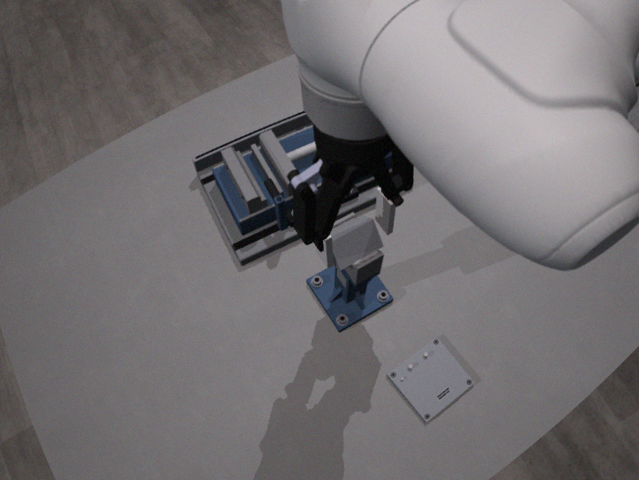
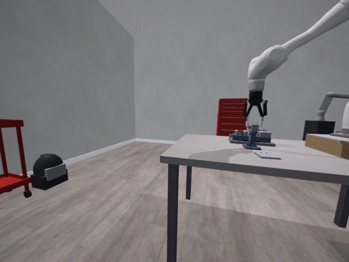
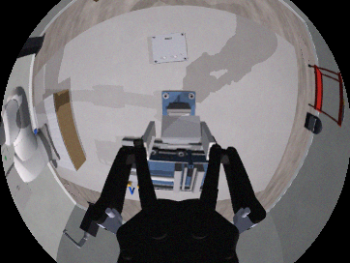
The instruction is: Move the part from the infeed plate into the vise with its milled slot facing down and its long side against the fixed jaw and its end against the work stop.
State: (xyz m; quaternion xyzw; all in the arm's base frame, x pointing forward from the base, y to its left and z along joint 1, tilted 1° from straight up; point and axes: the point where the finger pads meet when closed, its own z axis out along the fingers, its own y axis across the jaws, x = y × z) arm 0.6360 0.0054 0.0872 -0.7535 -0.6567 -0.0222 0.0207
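Right now my hand is 20 mm above the part. Also, from my hand: work stop: 10 mm ahead, 150 mm to the right, 90 mm below; then moving jaw: 30 mm behind, 190 mm to the right, 100 mm below; then blue post: 20 mm ahead, 130 mm to the right, 120 mm below.
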